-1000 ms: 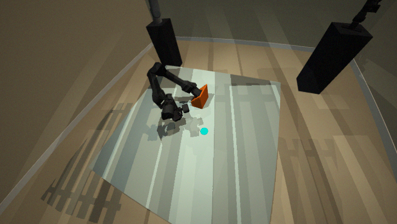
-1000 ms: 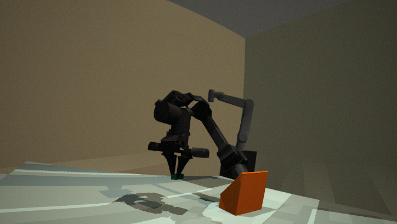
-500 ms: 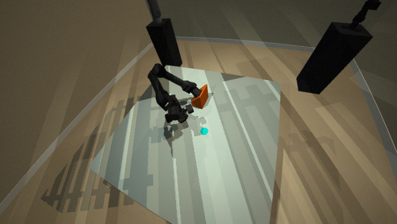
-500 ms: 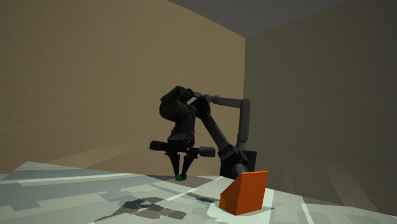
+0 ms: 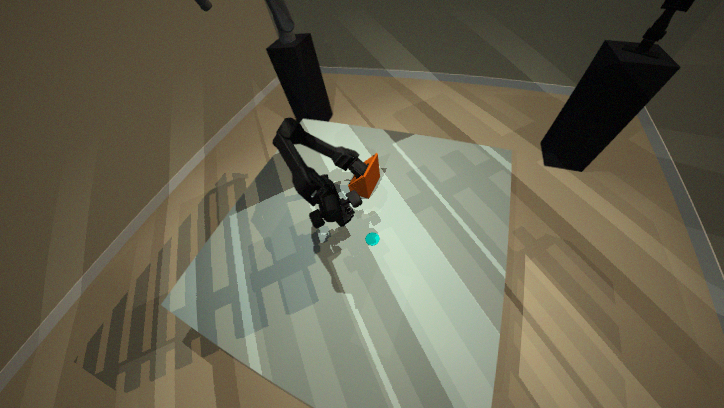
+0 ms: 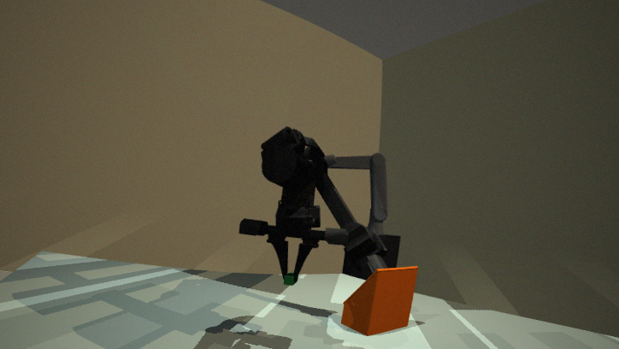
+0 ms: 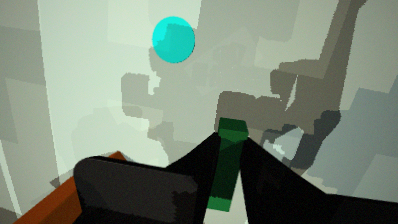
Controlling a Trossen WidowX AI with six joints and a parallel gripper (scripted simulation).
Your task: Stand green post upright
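My gripper tip is 140 mm above the cyan circle, 100 mm to the right of it and 20 mm past it. Also, from my gripper tip: green post 20 mm to the right, 10 mm behind.
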